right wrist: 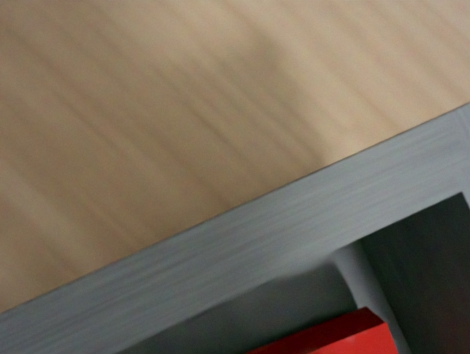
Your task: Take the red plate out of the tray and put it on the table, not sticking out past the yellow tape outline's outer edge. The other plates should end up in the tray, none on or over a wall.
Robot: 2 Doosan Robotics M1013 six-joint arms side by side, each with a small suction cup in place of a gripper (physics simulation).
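Frame: origin at the left arm's base, x ahead, y left, z up, level; centimetres.
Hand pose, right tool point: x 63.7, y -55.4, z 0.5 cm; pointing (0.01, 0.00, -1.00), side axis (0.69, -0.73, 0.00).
Each offset is from my right tool point to the top centre of the thing. "*": to the spot under its first point. Level surfaces: height alone.
The red plate @(* dx +3.9, dy +0.0, dz +1.4 cm) (362, 341) shows in part at the bottom edge of the right wrist view, right of centre. Its bright top, one corner and a darker side face are visible; the rest is cut off by the frame. It lies inside the grey tray @(* dx +3.6, dy +4.4, dz +4.5 cm) (225, 252), close to the tray's walls near an inner corner, and a gap separates it from the long wall. The other plates and the yellow tape outline do not show in this view. Neither my left nor my right suction cup shows, so what either holds is hidden.
The tray's wide grey rim crosses the view from lower left to upper right. Its dark inner wall (420, 265) drops down at the right. Wooden table top @(dz -0.5 cm) (150, 125) lies beyond the rim, with soft shadows on it.
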